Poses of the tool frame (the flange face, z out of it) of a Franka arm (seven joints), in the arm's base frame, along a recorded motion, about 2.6 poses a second.
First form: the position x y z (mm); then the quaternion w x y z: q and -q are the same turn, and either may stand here.
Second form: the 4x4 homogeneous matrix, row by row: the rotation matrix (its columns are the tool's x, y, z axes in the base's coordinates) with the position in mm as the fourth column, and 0 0 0 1 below. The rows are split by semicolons. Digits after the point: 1 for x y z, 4 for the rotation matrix.
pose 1, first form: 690.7 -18.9 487.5 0.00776 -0.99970 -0.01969 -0.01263
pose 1, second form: 0.9989 0.0396 0.0249 690.7; 0.0392 -0.9991 0.0160 -18.9; 0.0256 -0.0150 -0.9996 487.5; 0 0 0 1
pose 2, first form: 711.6 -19.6 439.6 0.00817 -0.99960 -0.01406 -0.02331
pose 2, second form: 0.9985 0.0285 0.0464 711.6; 0.0277 -0.9995 0.0170 -19.6; 0.0468 -0.0157 -0.9988 439.6; 0 0 0 1
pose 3, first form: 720.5 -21.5 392.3 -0.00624 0.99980 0.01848 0.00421
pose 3, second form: 0.9993 0.0370 0.0082 720.5; 0.0369 -0.9992 0.0126 -21.5; 0.0086 -0.0123 -0.9999 392.3; 0 0 0 1
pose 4, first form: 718.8 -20.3 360.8 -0.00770 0.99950 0.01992 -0.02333
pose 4, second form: 0.9981 0.0395 -0.0469 718.8; 0.0402 -0.9991 0.0145 -20.3; -0.0463 -0.0163 -0.9988 360.8; 0 0 0 1
